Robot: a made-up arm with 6 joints.
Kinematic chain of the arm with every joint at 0, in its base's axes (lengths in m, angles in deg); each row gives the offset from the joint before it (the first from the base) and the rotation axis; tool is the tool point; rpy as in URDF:
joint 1: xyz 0 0 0.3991 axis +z
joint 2: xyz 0 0 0 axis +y
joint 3: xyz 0.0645 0 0.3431 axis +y
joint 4: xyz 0.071 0 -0.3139 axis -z
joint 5: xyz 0 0 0 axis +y
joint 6: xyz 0.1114 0 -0.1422 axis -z
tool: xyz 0 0 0 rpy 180 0 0
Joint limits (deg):
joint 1: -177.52..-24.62
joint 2: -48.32..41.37
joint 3: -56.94..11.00
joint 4: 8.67..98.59
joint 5: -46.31..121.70
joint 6: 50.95..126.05
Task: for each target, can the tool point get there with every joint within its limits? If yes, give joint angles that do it. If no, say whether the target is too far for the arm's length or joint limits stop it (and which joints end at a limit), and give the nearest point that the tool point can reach.
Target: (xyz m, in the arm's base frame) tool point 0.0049 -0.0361 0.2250
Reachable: yes | joints -86.25 17.21 5.34 40.34 39.29 75.36
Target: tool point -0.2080 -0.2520 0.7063
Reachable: yes | joints -124.00 -40.28 -33.81 24.54 13.21 97.84
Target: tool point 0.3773 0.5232 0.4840
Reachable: no: joint limits stop it (at a limit: joint 1, joint 5) | nearest point 0.1885 0.1111 0.4840 | short by 0.453 m
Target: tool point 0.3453 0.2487 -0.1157
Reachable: no: joint limits stop it (at a limit: joint 1, joint 2, joint 4) | nearest point 0.2642 0.0128 0.1608 | short by 0.372 m
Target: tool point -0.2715 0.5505 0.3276
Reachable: no: joint limits stop it (at a limit: joint 1, joint 5) | nearest point -0.2550 0.1689 0.3276 | short by 0.382 m
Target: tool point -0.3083 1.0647 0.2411
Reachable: no: too far | nearest point -0.2707 0.1682 0.2748 | short by 0.898 m
